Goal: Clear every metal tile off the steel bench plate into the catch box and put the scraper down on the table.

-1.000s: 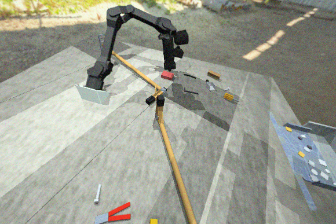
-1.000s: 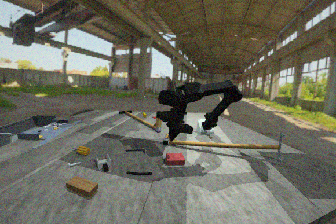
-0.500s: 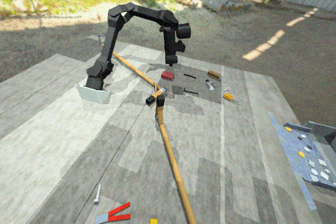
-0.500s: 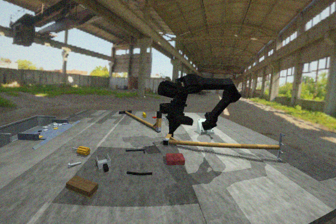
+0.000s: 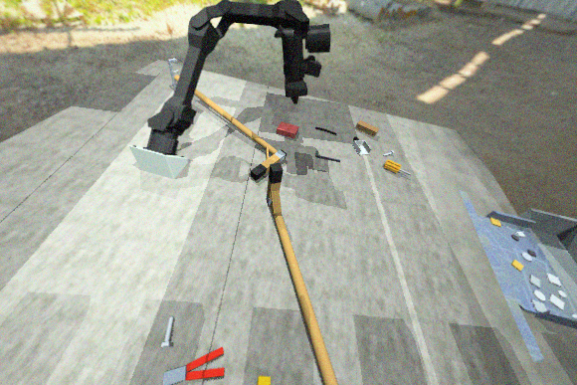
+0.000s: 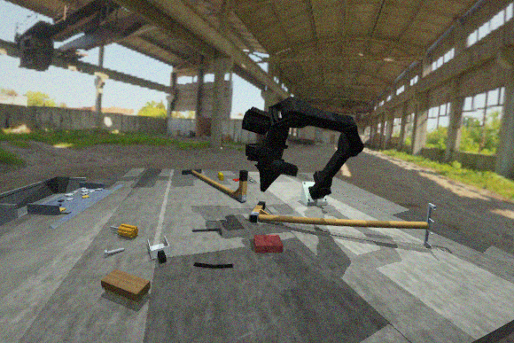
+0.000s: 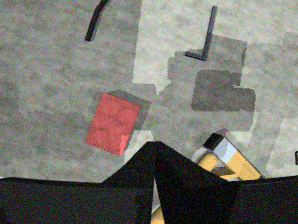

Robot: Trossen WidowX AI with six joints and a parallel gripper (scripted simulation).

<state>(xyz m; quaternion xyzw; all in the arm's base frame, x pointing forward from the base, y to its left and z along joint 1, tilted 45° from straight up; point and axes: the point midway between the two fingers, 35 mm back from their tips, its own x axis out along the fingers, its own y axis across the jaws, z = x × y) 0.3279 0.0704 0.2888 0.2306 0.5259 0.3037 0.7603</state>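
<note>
Now: gripper tip 130 mm short of the long scraper, 550 mm to the left of it and 90 mm above it. The rest, counted from my gripper tip: red block 20 mm behind, 40 mm to the left, 140 mm below; wooden block 310 mm ahead, 170 mm to the left, 140 mm below; yellow screwdriver 390 mm ahead, 50 mm to the right, 140 mm below.
</note>
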